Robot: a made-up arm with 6 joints. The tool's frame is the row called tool.
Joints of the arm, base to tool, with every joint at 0 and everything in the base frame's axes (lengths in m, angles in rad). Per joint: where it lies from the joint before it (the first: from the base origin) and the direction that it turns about. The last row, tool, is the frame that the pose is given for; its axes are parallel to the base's.
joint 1: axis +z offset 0 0 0.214
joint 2: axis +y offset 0 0.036 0
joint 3: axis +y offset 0 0 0.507
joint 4: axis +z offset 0 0 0.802
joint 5: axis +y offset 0 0 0
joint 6: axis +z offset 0 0 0.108
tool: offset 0 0 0
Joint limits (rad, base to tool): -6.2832..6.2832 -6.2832..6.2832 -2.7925..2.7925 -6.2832..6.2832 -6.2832..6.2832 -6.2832..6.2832
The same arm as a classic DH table. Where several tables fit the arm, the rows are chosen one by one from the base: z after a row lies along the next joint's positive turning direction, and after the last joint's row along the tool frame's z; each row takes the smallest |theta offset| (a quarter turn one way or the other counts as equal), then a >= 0, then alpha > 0; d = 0 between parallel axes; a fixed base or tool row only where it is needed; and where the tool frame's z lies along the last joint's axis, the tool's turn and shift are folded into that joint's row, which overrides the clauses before.
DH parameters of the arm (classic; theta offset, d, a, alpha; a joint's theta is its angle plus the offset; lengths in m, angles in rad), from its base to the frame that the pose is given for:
joint 1: 0 0.214 0 -1.5708
joint 2: -1.5708 0 0.507 0
joint 3: 1.5708 0.036 0 1.5708
joint 4: 0 0.802 0 -1.5708
joint 5: 0 0 0 1.5708
joint 6: 0 0.108 0 0
Joint limits (rad, base to tool): -6.2832..6.2832 -6.2832..6.2832 -2.7925..2.7925 -6.2832..6.2832 -6.2832..6.2832 -6.2832..6.2832

